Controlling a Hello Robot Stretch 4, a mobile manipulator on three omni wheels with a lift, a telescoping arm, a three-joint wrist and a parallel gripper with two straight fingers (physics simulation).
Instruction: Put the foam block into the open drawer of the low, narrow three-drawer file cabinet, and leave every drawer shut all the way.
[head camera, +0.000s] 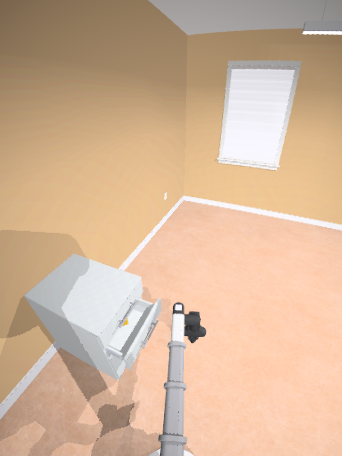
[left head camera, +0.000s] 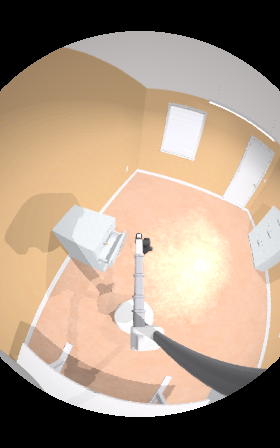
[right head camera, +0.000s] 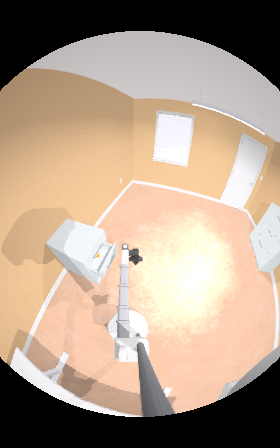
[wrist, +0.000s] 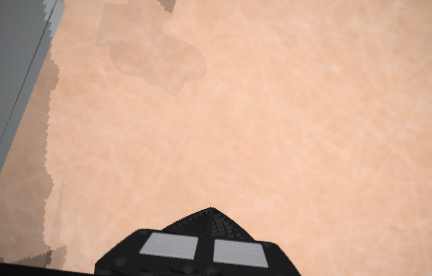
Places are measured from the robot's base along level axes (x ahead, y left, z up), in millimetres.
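Pixels of known places: gripper, between the fingertips: (head camera: 192, 341) (left head camera: 143, 253) (right head camera: 135, 264) (wrist: 210, 227).
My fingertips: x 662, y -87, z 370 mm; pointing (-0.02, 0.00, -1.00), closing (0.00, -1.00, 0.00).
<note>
Ahead of a thing's pixels: the offset from my fingertips to its top centre. "spot": to the spot under its first point.
The low white-grey file cabinet @(spot: dz +248, dx +92, dy +647 mm) (head camera: 80, 295) (left head camera: 82, 230) (right head camera: 75, 242) stands against the left wall. Its top drawer (head camera: 156, 312) (left head camera: 119, 246) (right head camera: 111, 261) is open. The yellow foam block @(dz +39, dx +101, dy +452 mm) (head camera: 125, 322) (right head camera: 97, 255) lies inside that drawer, partly hidden by cabinet and drawer parts. My gripper (head camera: 194, 341) (left head camera: 147, 252) (right head camera: 135, 263) (wrist: 210, 227) is shut and empty, pointing down to the right of the drawer front, apart from it. In the wrist view a grey panel of the cabinet or drawer (wrist: 20, 65) shows at the upper left; which one I cannot tell.
My extended arm (head camera: 175, 367) (left head camera: 139, 287) (right head camera: 123, 295) runs forward from the round base (left head camera: 122, 316), to the right of the cabinet. Another drawer cabinet (left head camera: 265, 245) (right head camera: 267, 242) stands at the far right. A white table edge (left head camera: 90, 392) crosses the bottom of the left head view.
</note>
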